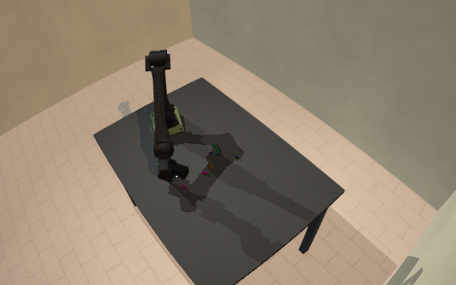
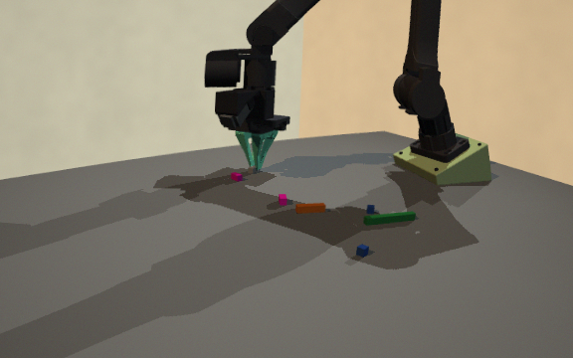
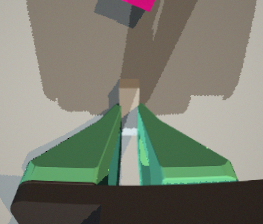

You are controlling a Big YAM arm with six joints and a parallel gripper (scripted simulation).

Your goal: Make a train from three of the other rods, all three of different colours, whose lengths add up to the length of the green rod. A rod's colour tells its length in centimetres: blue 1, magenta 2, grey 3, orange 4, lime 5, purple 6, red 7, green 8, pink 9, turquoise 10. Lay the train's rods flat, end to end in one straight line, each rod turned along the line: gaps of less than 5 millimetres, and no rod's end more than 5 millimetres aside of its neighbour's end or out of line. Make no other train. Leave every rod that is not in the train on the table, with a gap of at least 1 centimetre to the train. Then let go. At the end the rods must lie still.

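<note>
Now: the magenta rod 170 mm to the left of my hand, 20 mm ahead of it and 10 mm below it. The rest, counted from my hand: grey rod 10 mm below; then orange rod 210 mm to the left, 10 mm below; then green rod 290 mm to the left, 90 mm behind, 10 mm below.
</note>
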